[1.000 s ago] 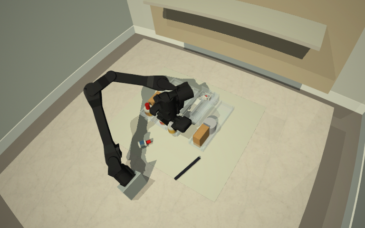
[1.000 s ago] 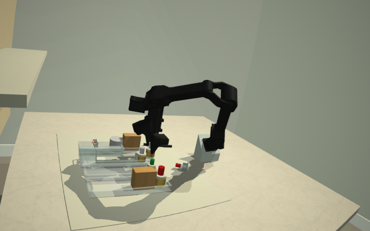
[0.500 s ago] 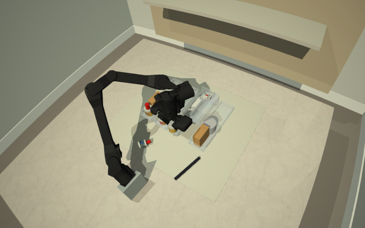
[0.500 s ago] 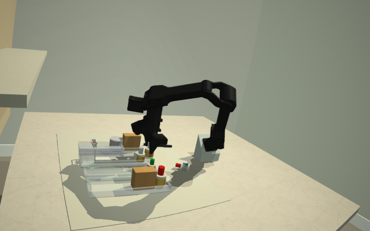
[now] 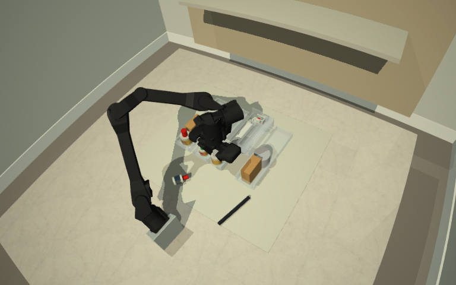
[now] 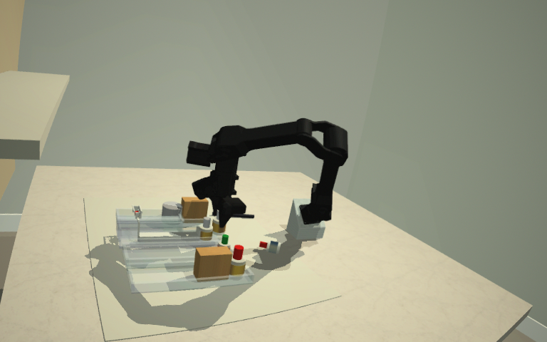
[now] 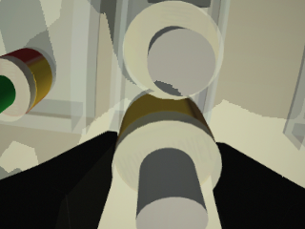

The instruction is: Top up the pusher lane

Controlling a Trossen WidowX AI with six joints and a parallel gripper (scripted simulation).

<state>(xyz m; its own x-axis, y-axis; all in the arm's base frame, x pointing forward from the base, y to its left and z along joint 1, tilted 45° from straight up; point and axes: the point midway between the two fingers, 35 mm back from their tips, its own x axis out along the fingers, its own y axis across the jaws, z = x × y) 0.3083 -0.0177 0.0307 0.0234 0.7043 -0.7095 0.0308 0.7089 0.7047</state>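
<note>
The clear sprung lane is 16 cm ahead of my gripper tip, 4 cm below it and 3 cm to the right of it. Round my gripper tip: grey cylinder: 13 cm to the right, 10 cm ahead, 3 cm below; then pusher plate: 14 cm ahead, 3 cm to the right; then black bar: 15 cm to the right, 12 cm behind, 5 cm below.
</note>
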